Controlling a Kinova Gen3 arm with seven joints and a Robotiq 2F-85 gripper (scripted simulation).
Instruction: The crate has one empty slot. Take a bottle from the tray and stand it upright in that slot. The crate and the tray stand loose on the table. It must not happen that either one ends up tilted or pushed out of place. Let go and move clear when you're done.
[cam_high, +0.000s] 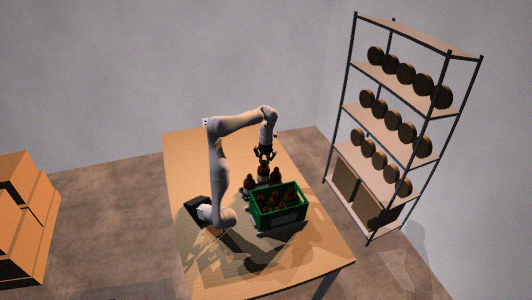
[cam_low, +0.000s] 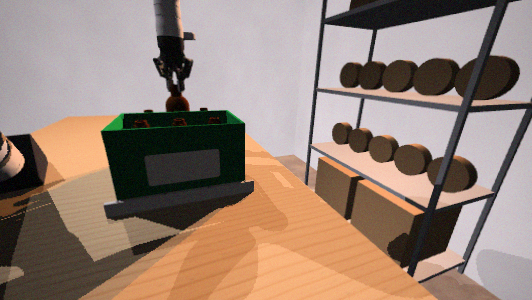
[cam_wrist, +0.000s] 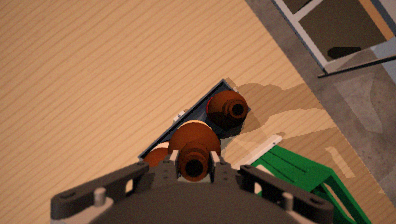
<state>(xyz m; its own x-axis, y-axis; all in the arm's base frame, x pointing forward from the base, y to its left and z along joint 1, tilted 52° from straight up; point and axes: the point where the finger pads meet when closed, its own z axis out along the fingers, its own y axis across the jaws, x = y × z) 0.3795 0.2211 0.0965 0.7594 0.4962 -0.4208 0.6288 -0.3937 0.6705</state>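
Now: hand 7 cm above the brown bottle. Also, from my hand: green crate: 4 cm behind, 23 cm to the right, 15 cm below; then dark tray: 22 cm below.
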